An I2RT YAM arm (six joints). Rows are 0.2 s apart.
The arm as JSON. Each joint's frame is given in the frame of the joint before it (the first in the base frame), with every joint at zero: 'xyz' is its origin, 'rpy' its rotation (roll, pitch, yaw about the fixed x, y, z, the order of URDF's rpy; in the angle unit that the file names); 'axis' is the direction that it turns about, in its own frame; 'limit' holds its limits. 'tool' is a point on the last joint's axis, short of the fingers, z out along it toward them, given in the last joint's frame.
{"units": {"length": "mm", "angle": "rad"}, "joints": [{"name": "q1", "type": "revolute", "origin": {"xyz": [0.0, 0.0, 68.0], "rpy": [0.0, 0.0, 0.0]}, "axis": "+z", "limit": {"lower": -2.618, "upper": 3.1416}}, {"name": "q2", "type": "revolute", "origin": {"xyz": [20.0, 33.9, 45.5], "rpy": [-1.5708, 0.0, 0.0]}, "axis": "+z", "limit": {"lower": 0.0, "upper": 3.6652}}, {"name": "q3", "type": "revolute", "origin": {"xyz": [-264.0, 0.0, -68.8], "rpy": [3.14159, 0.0, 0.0]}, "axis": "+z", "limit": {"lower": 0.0, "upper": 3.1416}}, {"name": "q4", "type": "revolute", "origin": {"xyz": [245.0, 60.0, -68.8], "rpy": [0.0, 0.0, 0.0]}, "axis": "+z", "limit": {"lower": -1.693, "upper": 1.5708}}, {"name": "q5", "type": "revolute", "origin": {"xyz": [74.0, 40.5, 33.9], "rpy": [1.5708, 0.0, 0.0]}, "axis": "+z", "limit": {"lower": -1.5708, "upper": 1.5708}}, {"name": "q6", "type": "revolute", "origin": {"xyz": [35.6, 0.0, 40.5], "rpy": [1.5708, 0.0, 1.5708]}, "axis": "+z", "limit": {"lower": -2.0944, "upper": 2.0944}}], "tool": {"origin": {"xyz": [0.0, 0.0, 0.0], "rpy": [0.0, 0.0, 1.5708]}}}
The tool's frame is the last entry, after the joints.
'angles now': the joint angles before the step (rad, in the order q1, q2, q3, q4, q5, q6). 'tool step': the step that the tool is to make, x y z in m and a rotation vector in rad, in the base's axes. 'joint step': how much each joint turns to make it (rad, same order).
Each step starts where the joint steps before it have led.
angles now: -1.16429 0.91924 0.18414 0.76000 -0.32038 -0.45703
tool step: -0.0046 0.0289 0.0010 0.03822 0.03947 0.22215
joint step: 0.00028 -0.24537 -0.01988 -0.28677 -0.22173 -0.02461
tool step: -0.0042 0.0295 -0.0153 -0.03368 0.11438 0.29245
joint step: 0.00104 -0.20359 -0.03069 -0.30851 -0.27853 -0.19008
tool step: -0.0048 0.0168 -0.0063 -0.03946 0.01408 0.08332
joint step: 0.00504 -0.15884 -0.02458 -0.15248 -0.07187 -0.06454
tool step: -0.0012 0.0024 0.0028 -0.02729 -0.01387 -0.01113
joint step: 0.00115 -0.03969 -0.00180 -0.00264 0.01180 0.00604
